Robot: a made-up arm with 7 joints. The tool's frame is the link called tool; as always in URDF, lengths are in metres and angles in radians. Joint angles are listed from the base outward.
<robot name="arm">
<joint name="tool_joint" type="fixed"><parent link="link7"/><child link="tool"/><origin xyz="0.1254 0.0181 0.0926" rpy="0 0 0"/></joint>
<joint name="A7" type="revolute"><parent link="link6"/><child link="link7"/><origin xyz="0.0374 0.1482 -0.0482" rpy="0 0 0"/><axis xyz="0.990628 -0.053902 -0.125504"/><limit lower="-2.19" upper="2.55"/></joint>
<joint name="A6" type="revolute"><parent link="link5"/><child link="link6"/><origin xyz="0.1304 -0.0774 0.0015" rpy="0 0 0"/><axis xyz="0.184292 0.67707 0.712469"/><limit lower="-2.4" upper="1.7"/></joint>
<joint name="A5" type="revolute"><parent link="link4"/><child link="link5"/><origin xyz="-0.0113 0.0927 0.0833" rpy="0 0 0"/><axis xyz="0 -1 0"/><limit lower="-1.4" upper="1"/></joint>
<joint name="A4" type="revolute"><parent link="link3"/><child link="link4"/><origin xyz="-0.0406 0.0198 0.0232" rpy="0 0 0"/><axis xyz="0 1 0"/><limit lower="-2.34" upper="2.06"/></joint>
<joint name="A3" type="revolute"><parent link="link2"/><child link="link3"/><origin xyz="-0.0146 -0.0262 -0.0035" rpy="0 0 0"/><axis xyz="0 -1 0"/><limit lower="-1.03" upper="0.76"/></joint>
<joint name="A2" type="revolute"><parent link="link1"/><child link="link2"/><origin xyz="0.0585 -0.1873 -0.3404" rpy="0 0 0"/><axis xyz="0 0 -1"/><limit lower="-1.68" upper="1.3"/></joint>
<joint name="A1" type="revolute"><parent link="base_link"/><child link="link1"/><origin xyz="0.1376 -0.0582 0.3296" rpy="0 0 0"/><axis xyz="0 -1 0"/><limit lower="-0.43" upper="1.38"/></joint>
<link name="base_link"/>
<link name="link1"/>
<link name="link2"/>
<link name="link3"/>
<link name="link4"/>
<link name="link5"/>
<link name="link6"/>
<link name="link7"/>
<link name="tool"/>
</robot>
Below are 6 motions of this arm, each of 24 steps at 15 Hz.
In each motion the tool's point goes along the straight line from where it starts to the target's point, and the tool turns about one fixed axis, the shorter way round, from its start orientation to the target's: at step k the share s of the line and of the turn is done. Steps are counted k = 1, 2, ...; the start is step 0. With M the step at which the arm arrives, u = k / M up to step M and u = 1 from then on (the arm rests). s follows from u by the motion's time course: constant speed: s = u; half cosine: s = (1 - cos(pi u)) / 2; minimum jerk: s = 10 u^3 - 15 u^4 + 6 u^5.
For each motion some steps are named. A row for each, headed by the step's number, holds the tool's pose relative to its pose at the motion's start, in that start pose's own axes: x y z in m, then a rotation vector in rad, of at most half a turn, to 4 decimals.
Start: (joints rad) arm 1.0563 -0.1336 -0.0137 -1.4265 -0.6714 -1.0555 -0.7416
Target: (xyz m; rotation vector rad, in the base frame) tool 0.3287 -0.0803 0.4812 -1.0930 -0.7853 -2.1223
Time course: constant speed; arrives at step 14
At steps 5, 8, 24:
5: -0.0444 0.0450 -0.0240 -0.4998 -0.1260 0.1475
8: -0.0710 0.0719 -0.0384 -0.7997 -0.2016 0.2360
24: -0.1242 0.1259 -0.0672 -1.3995 -0.3527 0.4129

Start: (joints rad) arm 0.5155 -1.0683 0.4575 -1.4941 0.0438 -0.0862 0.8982
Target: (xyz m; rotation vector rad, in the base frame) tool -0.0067 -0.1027 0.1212 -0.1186 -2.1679 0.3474
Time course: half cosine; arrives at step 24
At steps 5, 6, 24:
5: -0.0152 -0.0049 -0.0344 -0.1720 0.0719 0.0446
6: -0.0215 -0.0070 -0.0488 -0.2437 0.1019 0.0632
24: -0.1467 -0.0477 -0.3330 -1.6643 0.6959 0.4313

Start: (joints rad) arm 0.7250 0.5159 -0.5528 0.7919 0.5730 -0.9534 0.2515
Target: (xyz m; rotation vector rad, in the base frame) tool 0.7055 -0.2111 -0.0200 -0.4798 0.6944 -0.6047
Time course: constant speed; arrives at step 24
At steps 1, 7, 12, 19, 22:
1: -0.0103 -0.0022 -0.0112 -0.0486 0.0328 0.0225
7: -0.0722 -0.0156 -0.0781 -0.3405 0.2297 0.1573
12: -0.1238 -0.0268 -0.1339 -0.5837 0.3939 0.2697
19: -0.1960 -0.0424 -0.2120 -0.9242 0.6236 0.4270
22: -0.2269 -0.0491 -0.2455 -1.0701 0.7221 0.4944

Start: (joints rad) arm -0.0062 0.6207 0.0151 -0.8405 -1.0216 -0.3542 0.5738
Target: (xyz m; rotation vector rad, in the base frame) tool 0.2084 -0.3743 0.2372 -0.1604 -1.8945 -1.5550
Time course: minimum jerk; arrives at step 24
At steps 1, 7, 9, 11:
1: 0.0000 -0.0001 0.0002 0.0002 -0.0011 -0.0003
7: -0.0030 -0.0142 0.0355 0.0348 -0.2509 -0.0769
9: -0.0054 -0.0256 0.0642 0.0629 -0.4535 -0.1390
11: -0.0083 -0.0393 0.0985 0.0965 -0.6958 -0.2132

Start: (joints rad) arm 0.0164 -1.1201 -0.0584 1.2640 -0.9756 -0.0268 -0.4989
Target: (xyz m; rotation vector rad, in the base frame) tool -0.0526 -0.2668 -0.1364 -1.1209 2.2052 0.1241
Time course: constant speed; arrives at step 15
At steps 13, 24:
13: -0.0532 0.0119 -0.0165 0.6971 0.1682 0.0648
24: -0.0614 0.0137 -0.0191 0.8043 0.1941 0.0748

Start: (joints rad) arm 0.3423 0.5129 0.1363 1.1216 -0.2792 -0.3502 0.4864
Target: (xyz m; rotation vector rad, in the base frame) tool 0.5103 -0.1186 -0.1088 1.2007 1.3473 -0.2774
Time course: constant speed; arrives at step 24
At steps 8, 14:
8: -0.0266 0.0125 -0.0379 0.0509 0.3510 0.0808
14: -0.0465 0.0218 -0.0663 0.0890 0.6143 0.1414

